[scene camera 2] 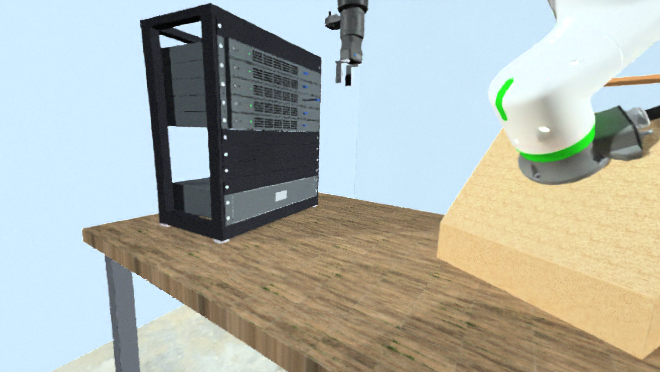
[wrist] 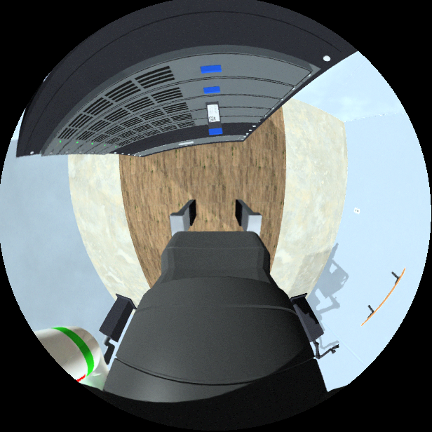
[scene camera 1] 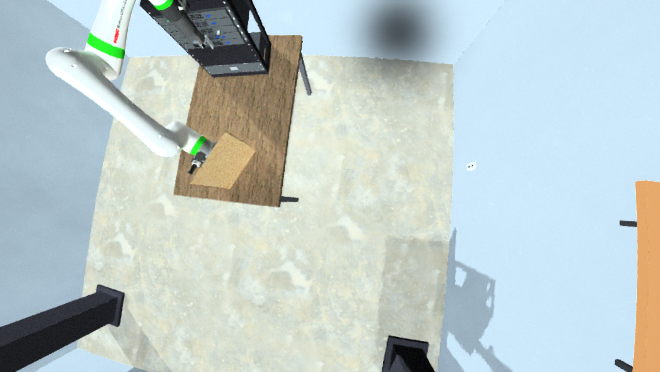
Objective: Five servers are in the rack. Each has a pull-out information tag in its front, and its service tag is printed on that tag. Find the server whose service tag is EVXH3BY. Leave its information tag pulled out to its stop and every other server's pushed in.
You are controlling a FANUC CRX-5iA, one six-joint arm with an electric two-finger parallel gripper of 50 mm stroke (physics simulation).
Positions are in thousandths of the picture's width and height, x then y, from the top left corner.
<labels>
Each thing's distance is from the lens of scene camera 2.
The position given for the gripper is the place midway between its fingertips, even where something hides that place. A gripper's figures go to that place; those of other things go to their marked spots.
gripper (scene camera 2: 520, 227): 0.97 m
black server rack (scene camera 2: 361, 203): 0.83 m
</labels>
